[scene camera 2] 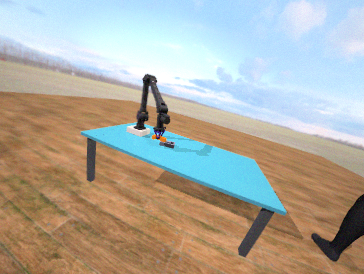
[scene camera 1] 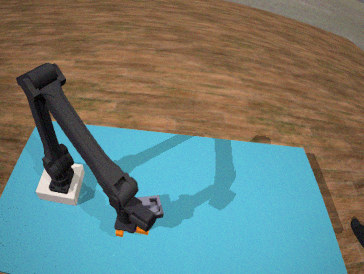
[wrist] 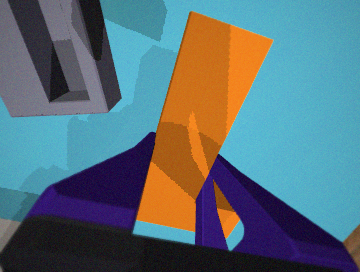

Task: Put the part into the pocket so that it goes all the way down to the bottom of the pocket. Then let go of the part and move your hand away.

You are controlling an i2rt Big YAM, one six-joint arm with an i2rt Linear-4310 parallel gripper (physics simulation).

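The orange part is between the fingers of my gripper, which is shut on it. In the wrist view its long arm points up and leans right; its short arm is partly hidden by the right finger. The part looks raised off the table, but its height is hard to tell. The grey block with the pocket is apart from the part, at the upper left of the wrist view. In scene camera 1 the wrist partly hides block and part.
The blue table carries the block and the arm's white base, which stands left of the block. A person's dark leg shows at the right edge, beyond the table.
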